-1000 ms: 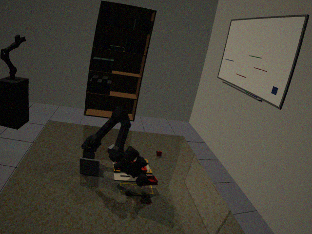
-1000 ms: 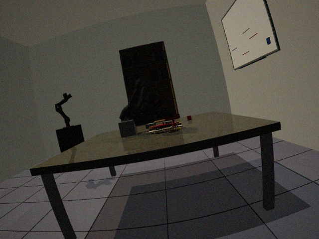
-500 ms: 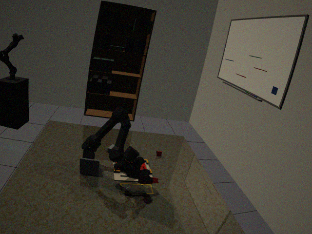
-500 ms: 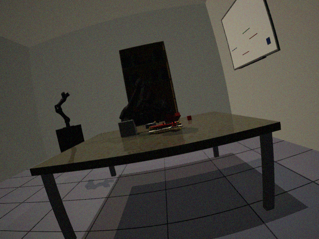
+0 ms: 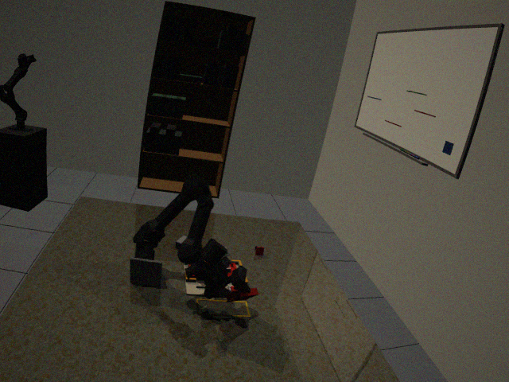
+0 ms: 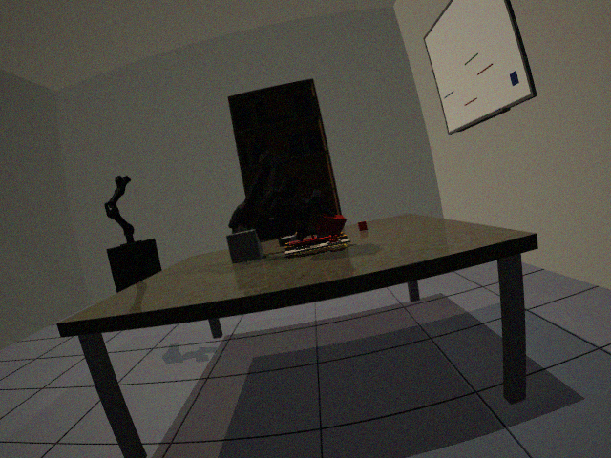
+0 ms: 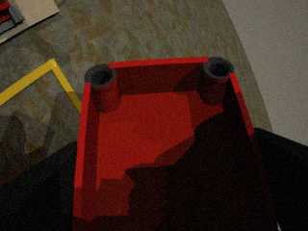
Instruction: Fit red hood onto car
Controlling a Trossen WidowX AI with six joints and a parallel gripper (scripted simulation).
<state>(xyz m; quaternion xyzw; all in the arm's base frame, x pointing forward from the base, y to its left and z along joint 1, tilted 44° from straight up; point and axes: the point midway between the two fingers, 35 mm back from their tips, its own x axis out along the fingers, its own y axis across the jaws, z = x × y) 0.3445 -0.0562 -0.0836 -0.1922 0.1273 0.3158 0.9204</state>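
Right now my gripper tip is 1 cm to the left of the red hood.
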